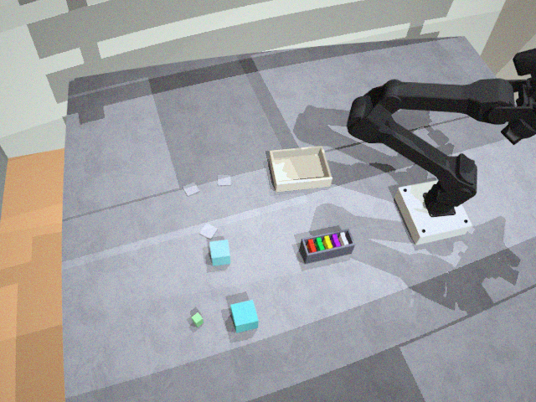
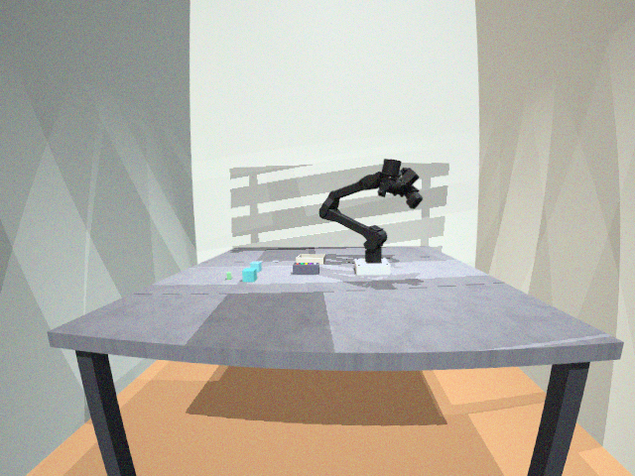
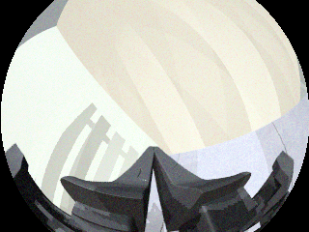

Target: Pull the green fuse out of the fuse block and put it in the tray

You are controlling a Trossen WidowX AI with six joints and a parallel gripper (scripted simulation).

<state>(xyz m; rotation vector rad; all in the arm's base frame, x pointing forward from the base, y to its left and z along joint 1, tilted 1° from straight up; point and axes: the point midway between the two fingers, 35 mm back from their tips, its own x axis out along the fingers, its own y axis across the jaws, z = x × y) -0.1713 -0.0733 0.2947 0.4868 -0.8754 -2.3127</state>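
My gripper tip is now 49 cm short of the green fuse, 31 cm above it and 16 cm to the right of it. The rest, counted from my gripper tip: cream tray 49 cm ahead, 33 cm below, 5 cm to the right.
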